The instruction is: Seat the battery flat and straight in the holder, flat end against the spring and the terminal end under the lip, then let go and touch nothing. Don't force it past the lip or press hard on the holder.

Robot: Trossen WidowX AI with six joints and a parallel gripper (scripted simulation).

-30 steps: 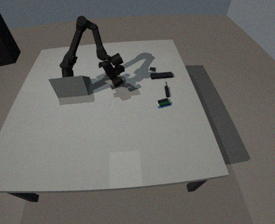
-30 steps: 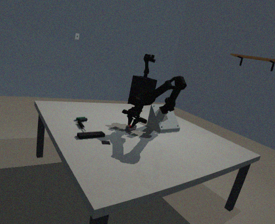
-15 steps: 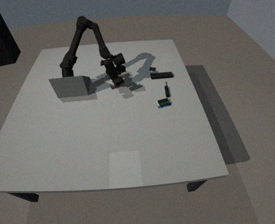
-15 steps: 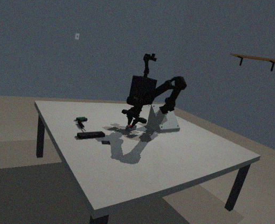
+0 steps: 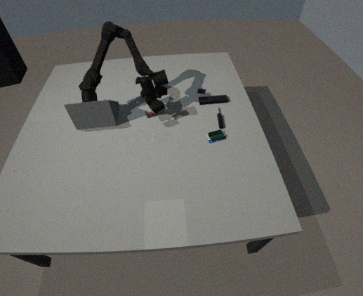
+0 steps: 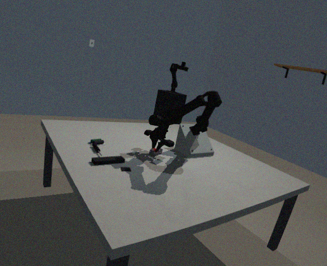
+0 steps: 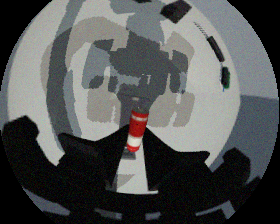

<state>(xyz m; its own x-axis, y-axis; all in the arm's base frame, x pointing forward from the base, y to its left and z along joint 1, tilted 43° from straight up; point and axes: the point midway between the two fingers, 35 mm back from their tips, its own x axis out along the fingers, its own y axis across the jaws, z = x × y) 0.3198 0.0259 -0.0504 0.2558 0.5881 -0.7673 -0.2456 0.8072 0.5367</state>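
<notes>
The battery is 1 cm above my gripper tip. From my gripper tip the other things lie so: small black chip: 29 cm ahead, 13 cm to the left, 1 cm below; then long black bar: 33 cm ahead, 3 cm to the left; then dark screwdriver: 32 cm ahead, 10 cm to the right.
</notes>
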